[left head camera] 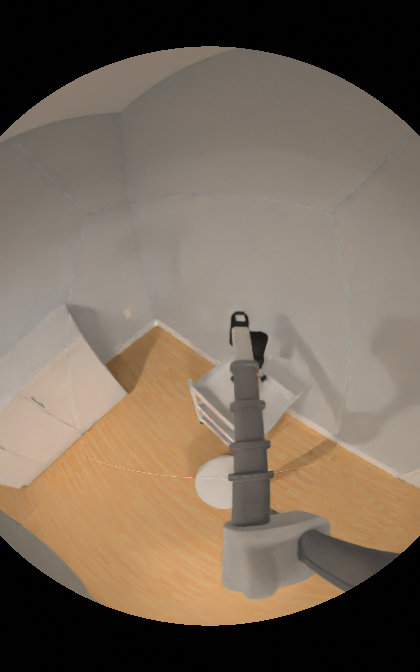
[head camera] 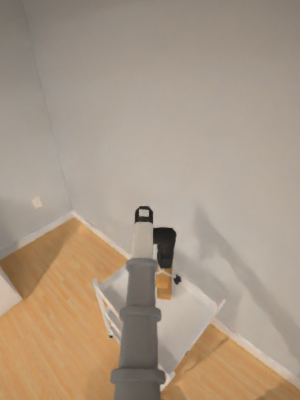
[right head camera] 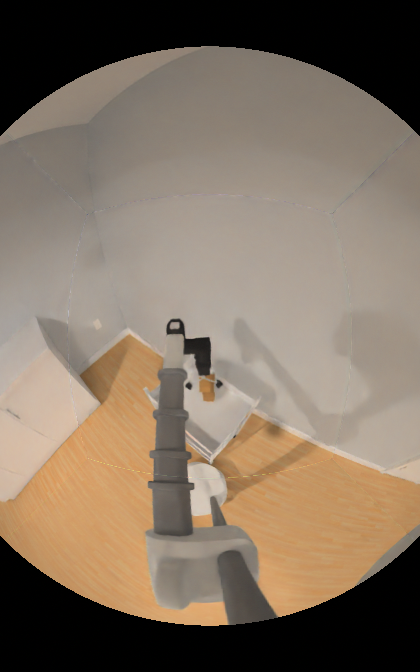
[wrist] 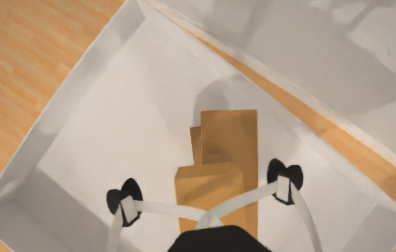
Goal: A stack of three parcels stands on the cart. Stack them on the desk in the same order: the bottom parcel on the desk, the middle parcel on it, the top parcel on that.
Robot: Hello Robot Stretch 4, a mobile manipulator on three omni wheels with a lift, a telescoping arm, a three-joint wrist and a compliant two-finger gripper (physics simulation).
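Frame: origin at the robot's base, x right, y back, z down, level; metres.
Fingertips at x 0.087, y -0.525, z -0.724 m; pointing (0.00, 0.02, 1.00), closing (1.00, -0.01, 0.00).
Pixels of each thing's top centre, then the offset from my fingertips to it.
- lighter top parcel at its top centre: (wrist: 211, 212) (head camera: 162, 276) dz -0.062, dx +0.003, dy +0.006 m
- longer middle parcel at its top centre: (wrist: 230, 179) (head camera: 166, 279) dz -0.012, dx +0.025, dy -0.004 m
- bottom parcel at its top centre: (wrist: 220, 164) dz +0.039, dx +0.021, dy -0.011 m
Three brown cardboard parcels stand stacked on the white cart (head camera: 182, 325) (right head camera: 222, 420) (wrist: 105, 110). In the wrist view the lighter top parcel (wrist: 226, 175) is nearest, overlapping the longer middle parcel (wrist: 230, 132). A narrow strip of the bottom parcel (wrist: 195, 145) shows at their left. My gripper (right head camera: 204, 384) (wrist: 204, 184) is open above the stack, one fingertip out to each side of the top parcel, touching neither side. The gripper's body hides the parcels' near ends. In the head view the arm hides one finger. I cannot make out a desk.
A large white cabinet (left head camera: 65, 385) (right head camera: 45, 405) with handles stands at the left. A round white object (left head camera: 214, 482) (right head camera: 206, 487) is on the floor near the cart's front corner. The wall (head camera: 165, 125) runs close behind the cart. My telescoping arm (head camera: 140, 330) reaches over the cart.
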